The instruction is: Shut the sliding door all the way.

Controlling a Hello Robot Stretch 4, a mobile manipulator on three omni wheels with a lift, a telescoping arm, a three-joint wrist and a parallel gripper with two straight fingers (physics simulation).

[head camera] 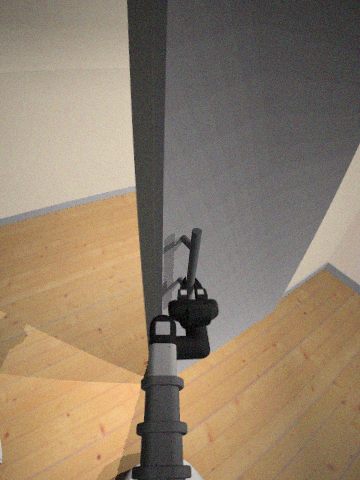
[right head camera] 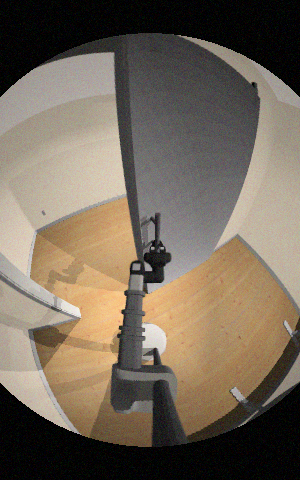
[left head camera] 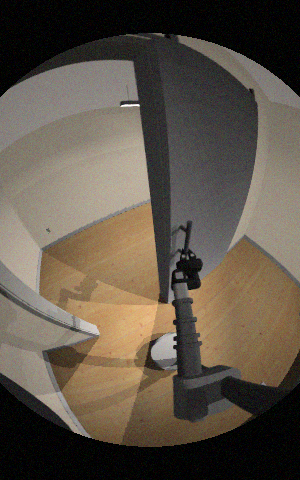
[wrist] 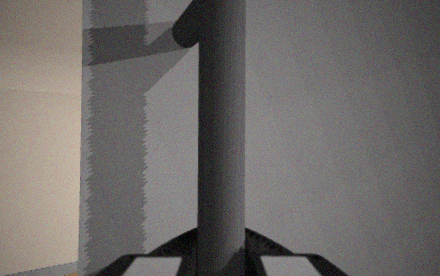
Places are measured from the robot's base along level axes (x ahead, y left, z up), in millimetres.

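Pixels of known places: robot's base, origin of its link: [right head camera: 145, 340] [left head camera: 171, 350].
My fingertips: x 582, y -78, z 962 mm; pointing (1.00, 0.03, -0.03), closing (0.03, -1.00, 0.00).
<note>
Ahead of a thing's pixels: the offset from my fingertips to its top centre. "pt": to the spot under its first point. Level surfaces: height alone.
The sliding door [head camera: 250, 150] [left head camera: 210, 135] [right head camera: 190, 140] [wrist: 340, 125] is a tall grey panel. Open space with a view of the floor and a pale wall shows to the left of its edge. A dark upright bar handle {pt dz +153, dx -35, dy -1 mm} [head camera: 195, 250] [left head camera: 188, 235] [right head camera: 157, 227] [wrist: 221, 125] stands off the door's face near that left edge, on angled posts. My gripper [head camera: 191, 289] [left head camera: 186, 253] [right head camera: 157, 246] [wrist: 221, 247] is shut on the bar handle, with one finger on each side of it, at its lower part. The very fingertips are partly hidden behind the bar in the wrist view.
A pale wall end {pt dz -681, dx -378, dy +923 mm} [left head camera: 85, 326] [right head camera: 67, 311] stands at the left, across the opening from the door's edge. Wooden floor {dz -989 mm} [head camera: 280, 380] runs below the arm. A pale wall [left head camera: 280, 200] [right head camera: 280, 200] stands to the right of the door.
</note>
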